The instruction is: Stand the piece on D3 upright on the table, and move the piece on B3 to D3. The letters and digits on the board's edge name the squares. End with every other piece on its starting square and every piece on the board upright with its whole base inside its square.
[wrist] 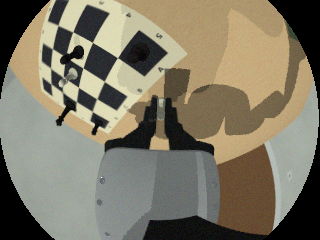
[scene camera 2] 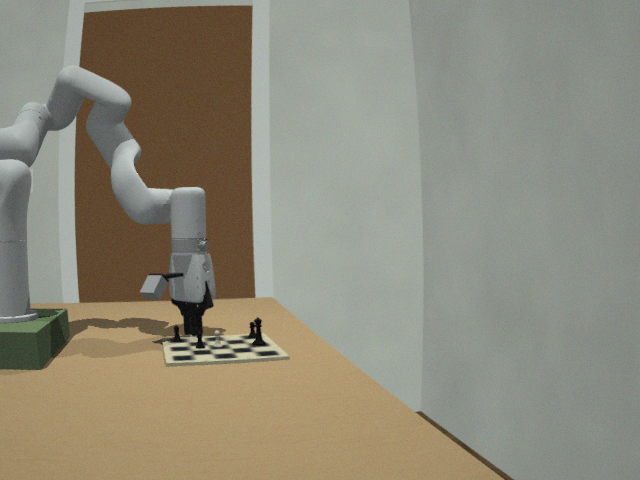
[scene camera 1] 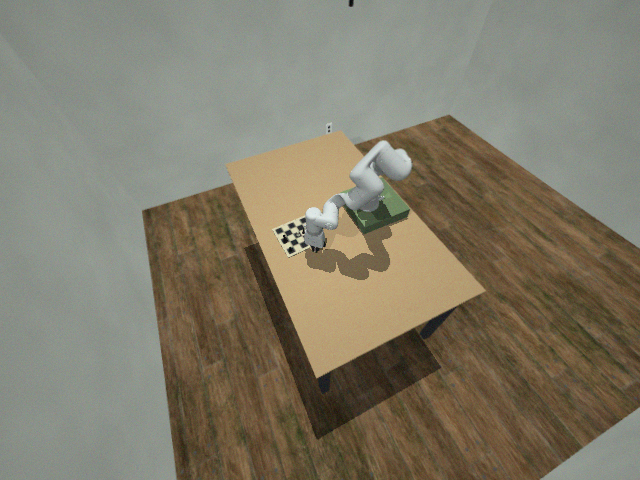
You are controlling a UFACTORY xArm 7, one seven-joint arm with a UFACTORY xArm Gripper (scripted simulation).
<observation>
I see my gripper [scene camera 2: 193,334] and a chessboard [scene camera 2: 236,348].
The chessboard shows as well in the wrist view [wrist: 107,86]. My gripper is seen too in the wrist view [wrist: 161,105].
</observation>
